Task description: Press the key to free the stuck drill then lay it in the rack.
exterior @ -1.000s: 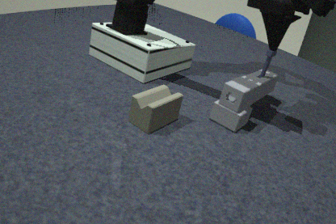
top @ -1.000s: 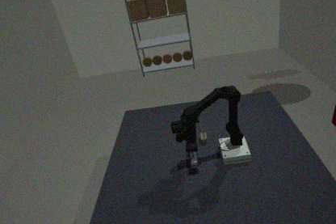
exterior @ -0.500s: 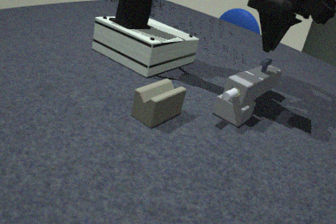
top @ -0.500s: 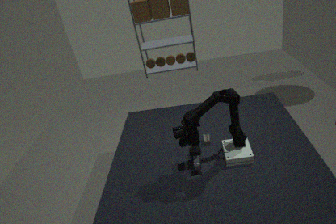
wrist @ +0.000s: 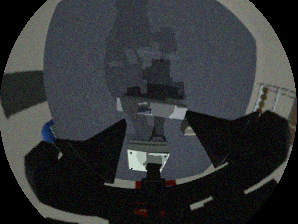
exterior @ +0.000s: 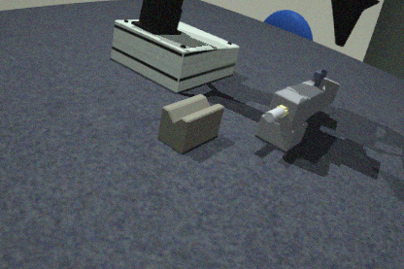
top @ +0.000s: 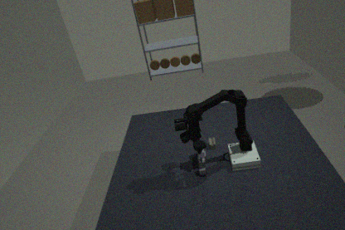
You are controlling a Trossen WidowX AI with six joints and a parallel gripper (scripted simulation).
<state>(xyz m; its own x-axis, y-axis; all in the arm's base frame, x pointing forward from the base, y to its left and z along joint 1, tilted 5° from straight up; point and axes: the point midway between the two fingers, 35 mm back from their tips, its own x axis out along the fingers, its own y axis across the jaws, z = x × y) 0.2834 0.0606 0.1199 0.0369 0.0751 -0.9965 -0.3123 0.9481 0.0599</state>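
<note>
My gripper tip is 90 mm above the yellow drill, 70 mm to the left of it and 10 mm past it. Round my gripper tip: light grey holder block: 110 mm below, 20 mm behind, 10 mm to the right; rack: 180 mm to the right, 120 mm below, 80 mm behind; small dark key: 90 mm below, 20 mm behind, 10 mm to the left.
</note>
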